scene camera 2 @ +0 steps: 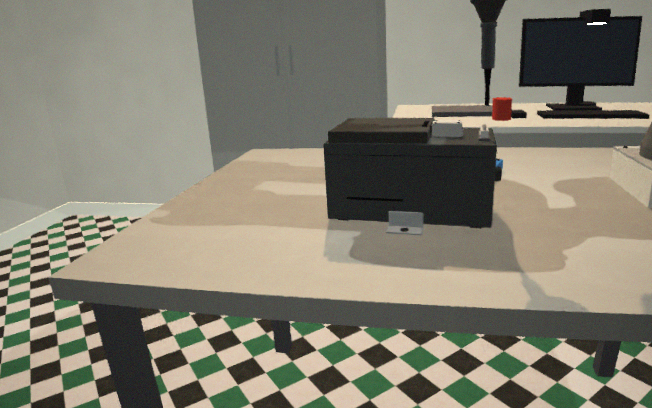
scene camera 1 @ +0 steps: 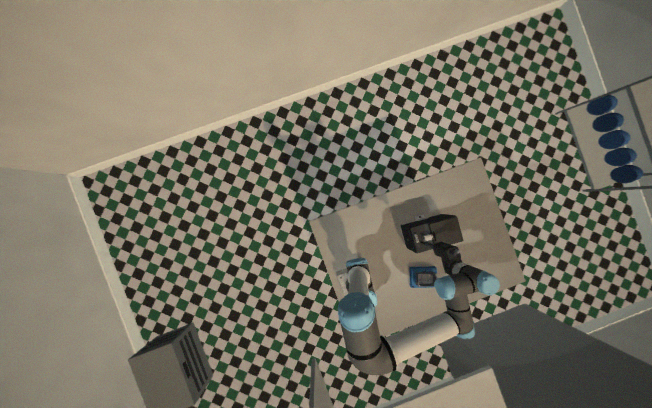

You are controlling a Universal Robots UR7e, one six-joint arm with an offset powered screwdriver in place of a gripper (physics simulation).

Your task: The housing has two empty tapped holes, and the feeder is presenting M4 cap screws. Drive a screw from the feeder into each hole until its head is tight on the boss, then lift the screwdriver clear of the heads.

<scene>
same spot on screw feeder: (scene camera 2: 452,190) = (scene camera 1: 415,223)
</scene>
